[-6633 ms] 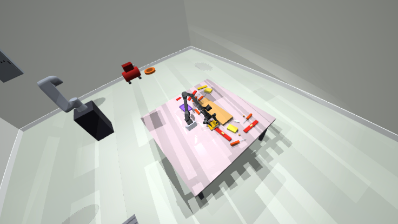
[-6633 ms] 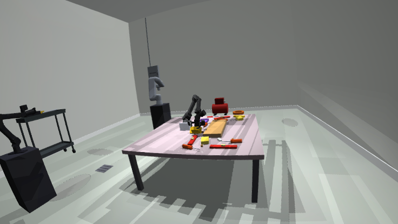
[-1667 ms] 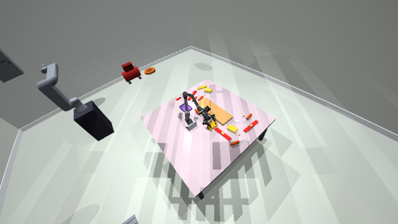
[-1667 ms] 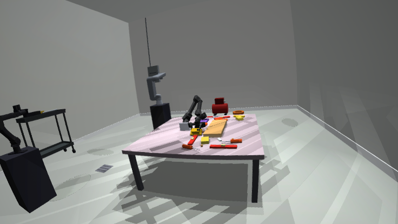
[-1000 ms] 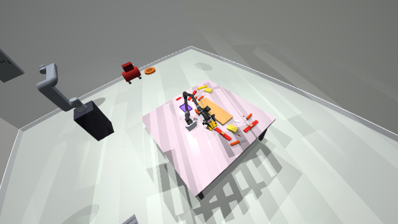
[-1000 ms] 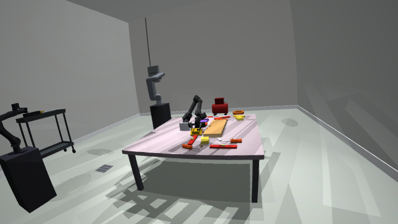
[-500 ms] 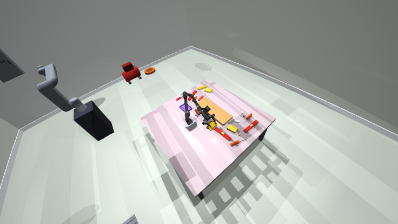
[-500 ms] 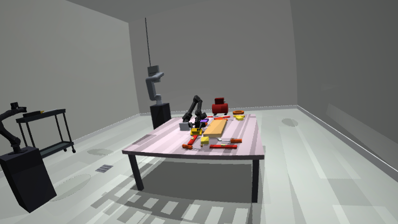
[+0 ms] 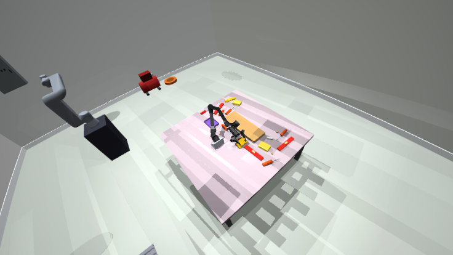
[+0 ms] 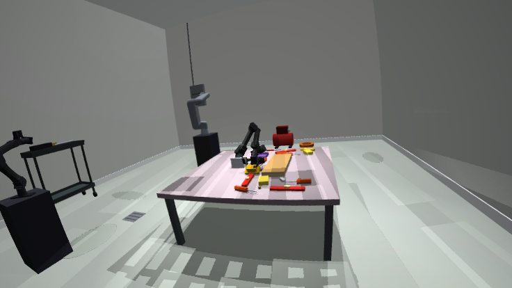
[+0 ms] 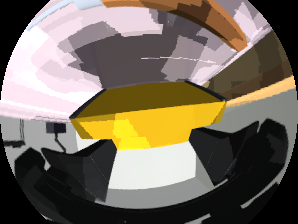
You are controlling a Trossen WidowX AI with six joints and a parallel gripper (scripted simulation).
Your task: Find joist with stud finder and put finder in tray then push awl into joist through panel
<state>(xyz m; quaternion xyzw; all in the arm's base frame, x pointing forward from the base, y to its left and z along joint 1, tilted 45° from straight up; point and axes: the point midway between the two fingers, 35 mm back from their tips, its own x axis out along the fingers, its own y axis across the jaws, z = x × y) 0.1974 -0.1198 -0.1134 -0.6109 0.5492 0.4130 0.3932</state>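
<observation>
The yellow stud finder is 1 cm below my gripper tip and 1 cm ahead of it. Round my gripper tip: orange-handled awl 10 cm to the left, 5 cm below, 2 cm behind; purple tray 52 cm to the left, 7 cm behind, 5 cm below.
</observation>
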